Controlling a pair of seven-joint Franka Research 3 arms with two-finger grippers.
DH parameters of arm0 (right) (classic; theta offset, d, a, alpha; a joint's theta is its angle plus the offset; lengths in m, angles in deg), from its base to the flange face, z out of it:
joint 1: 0 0.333 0 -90
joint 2: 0 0 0 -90
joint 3: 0 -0.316 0.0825 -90
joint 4: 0 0 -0.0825 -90
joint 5: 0 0.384 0 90
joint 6: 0 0 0.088 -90
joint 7: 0 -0.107 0 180
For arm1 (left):
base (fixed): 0 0 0 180
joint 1: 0 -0.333 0 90
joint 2: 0 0 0 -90
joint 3: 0 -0.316 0.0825 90
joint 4: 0 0 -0.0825 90
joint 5: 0 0.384 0 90
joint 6: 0 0 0.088 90
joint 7: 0 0.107 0 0
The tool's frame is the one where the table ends.
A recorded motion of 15 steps. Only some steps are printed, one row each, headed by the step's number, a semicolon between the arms.
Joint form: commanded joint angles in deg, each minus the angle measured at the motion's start. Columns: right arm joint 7, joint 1, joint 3, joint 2, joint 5, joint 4, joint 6; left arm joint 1, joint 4, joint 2, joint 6, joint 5, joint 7, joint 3.
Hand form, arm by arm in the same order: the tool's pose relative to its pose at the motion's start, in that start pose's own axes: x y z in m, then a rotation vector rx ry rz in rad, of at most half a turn. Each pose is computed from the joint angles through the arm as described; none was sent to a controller.
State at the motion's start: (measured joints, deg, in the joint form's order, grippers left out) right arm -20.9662 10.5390 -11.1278 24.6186 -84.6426 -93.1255 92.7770; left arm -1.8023 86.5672 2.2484 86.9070 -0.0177 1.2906 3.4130
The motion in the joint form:
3: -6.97 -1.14 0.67 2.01 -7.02 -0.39 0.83; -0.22 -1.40 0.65 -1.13 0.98 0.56 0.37
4: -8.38 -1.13 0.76 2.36 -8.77 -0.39 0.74; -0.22 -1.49 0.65 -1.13 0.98 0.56 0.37
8: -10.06 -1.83 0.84 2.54 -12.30 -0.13 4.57; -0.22 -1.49 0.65 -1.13 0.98 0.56 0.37
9: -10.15 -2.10 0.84 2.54 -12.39 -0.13 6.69; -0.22 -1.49 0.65 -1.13 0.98 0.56 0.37
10: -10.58 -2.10 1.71 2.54 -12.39 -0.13 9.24; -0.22 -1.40 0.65 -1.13 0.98 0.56 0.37
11: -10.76 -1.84 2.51 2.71 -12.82 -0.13 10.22; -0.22 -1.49 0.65 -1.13 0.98 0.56 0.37
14: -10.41 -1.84 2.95 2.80 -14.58 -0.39 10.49; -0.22 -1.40 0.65 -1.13 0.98 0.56 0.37
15: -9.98 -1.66 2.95 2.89 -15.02 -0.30 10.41; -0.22 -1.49 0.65 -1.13 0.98 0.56 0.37
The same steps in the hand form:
3: 0.0068 -0.0118 0.0228 -0.1006 0.0287 0.0770; 0.0015 -0.0008 -0.0034 0.0160 -0.0070 0.0112
4: 0.0086 -0.0128 0.0242 -0.1275 0.0401 0.0935; 0.0015 -0.0008 -0.0042 0.0160 -0.0054 0.0112
8: 0.0162 -0.0096 0.0265 -0.1503 0.1155 0.1146; 0.0015 -0.0008 -0.0042 0.0160 -0.0054 0.0112
9: 0.0188 -0.0111 0.0262 -0.1342 0.1443 0.1130; 0.0015 -0.0008 -0.0042 0.0160 -0.0054 0.0112
10: 0.0206 -0.0123 0.0306 -0.1189 0.1701 0.1160; 0.0015 -0.0008 -0.0034 0.0160 -0.0070 0.0112
11: 0.0216 -0.0139 0.0341 -0.1221 0.1801 0.1125; 0.0015 -0.0008 -0.0042 0.0160 -0.0054 0.0112
14: 0.0217 -0.0145 0.0379 -0.1491 0.1902 0.0942; 0.0015 -0.0008 -0.0034 0.0160 -0.0070 0.0112
15: 0.0228 -0.0145 0.0359 -0.1571 0.1949 0.0852; 0.0015 -0.0008 -0.0042 0.0160 -0.0054 0.0112

